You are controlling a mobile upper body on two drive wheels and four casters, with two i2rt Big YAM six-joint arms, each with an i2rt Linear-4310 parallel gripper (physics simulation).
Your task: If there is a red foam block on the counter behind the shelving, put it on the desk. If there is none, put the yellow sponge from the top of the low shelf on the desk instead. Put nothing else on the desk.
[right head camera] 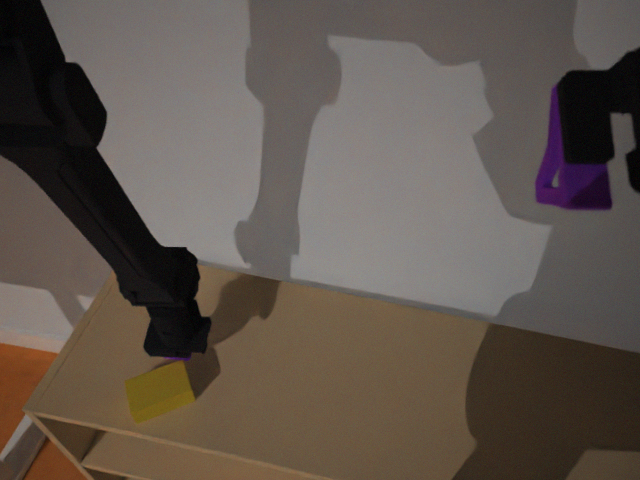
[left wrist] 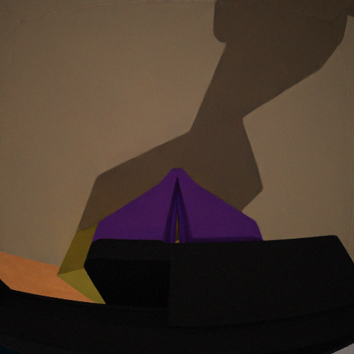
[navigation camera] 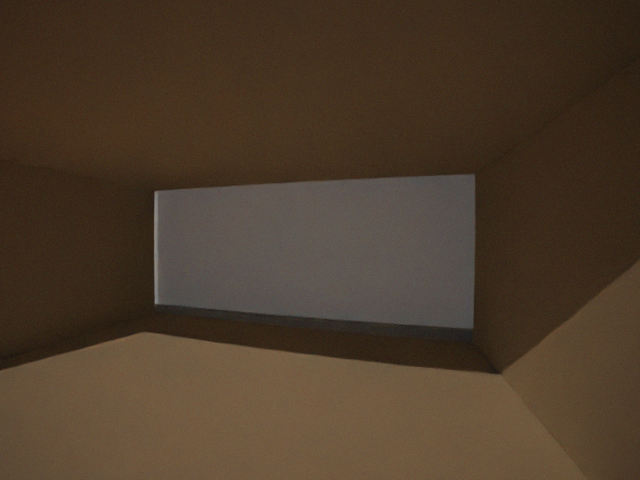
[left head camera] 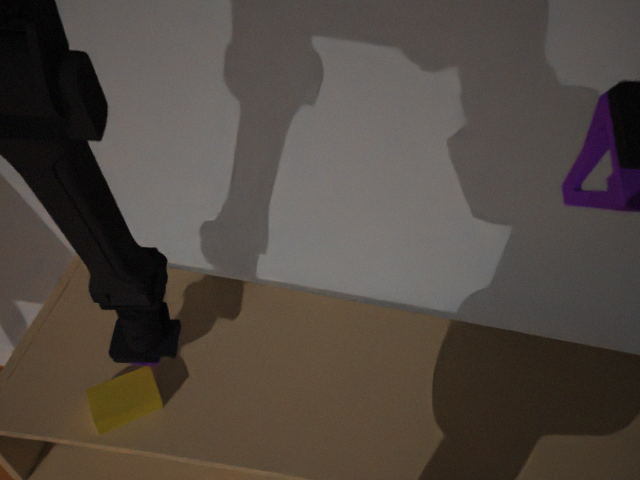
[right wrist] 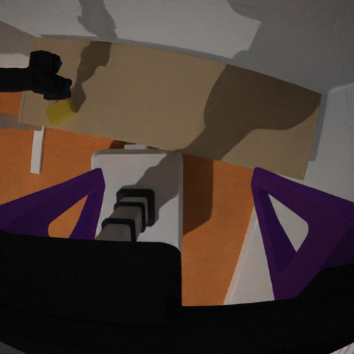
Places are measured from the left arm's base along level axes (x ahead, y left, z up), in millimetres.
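Pixels of known places: left gripper, fingertip midpoint: (right head camera: pixel 187 357) (left head camera: pixel 153 362); right gripper, fingertip midpoint: (right head camera: pixel 617 193) (left head camera: pixel 633 197).
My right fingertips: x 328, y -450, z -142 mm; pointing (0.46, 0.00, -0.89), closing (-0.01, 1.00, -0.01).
Behind a point stands the place of what it marks.
The yellow sponge (left head camera: pixel 124 399) {z -755, x 469, y -12 mm} lies turned askew near the left end of the tan top of the low shelf (left head camera: pixel 318 381) {z -800, x 516, y -339 mm}. It also shows in the right head view (right head camera: pixel 159 390) {z -755, x 472, y -13 mm} and the right wrist view (right wrist: pixel 60 111). My left gripper (left wrist: pixel 179 171) is shut with nothing between its purple fingers; it stands just behind and above the sponge (left wrist: pixel 79 261), whose corner shows at the left below the fingers. In the left head view the left gripper (left head camera: pixel 144 363) {z -787, x 551, y -41 mm} is mostly hidden by its black wrist. My right gripper (right wrist: pixel 180 170) (right head camera: pixel 549 157) is open and empty, held high at the right.
A grey wall (left head camera: pixel 366 167) {z -464, x 737, y -393 mm} rises right behind the shelf top. The shelf's front edge (right head camera: pixel 199 452) {z -1065, x 477, y -39 mm} runs close below the sponge. The orange floor (right wrist: pixel 207 228) and my white base (right wrist: pixel 140 189) show in the right wrist view. The navigation view looks into a dim shelf compartment (navigation camera: pixel 318 252) {z -1204, x 772, y -208 mm}.
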